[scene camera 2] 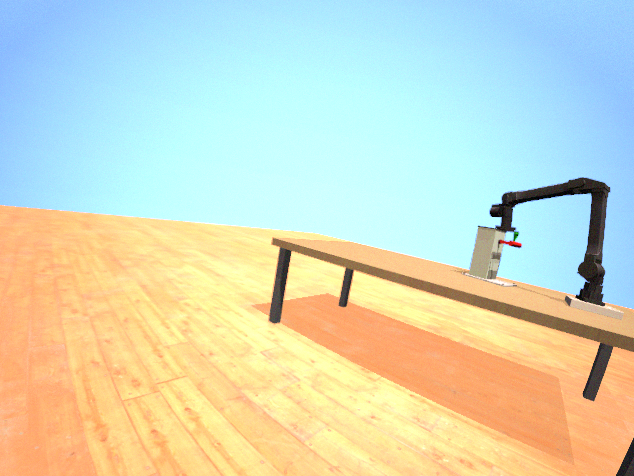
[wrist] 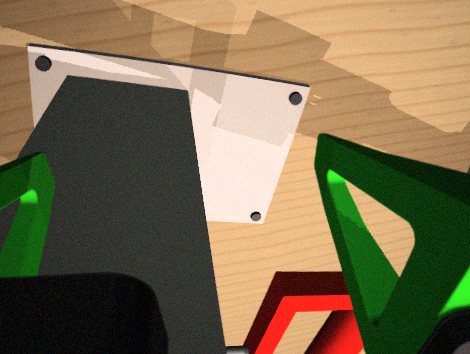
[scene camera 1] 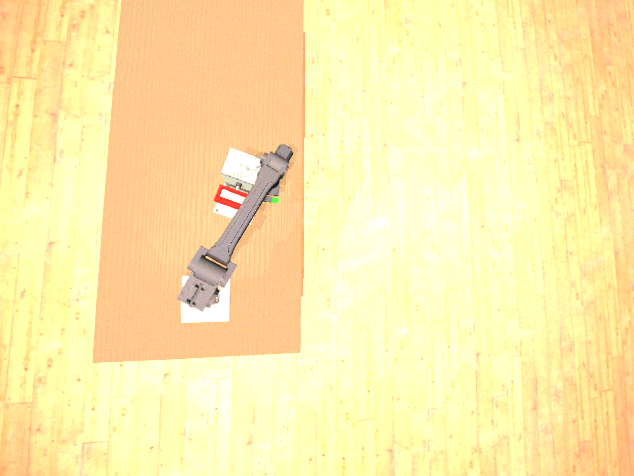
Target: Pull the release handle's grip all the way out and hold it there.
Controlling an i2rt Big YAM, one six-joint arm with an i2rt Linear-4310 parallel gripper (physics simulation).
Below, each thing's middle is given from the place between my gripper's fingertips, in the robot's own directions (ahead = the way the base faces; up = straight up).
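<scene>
White base plate [wrist: 244, 124]: from my hand, 4 cm ahead, 11 cm to the left, 19 cm below.
</scene>
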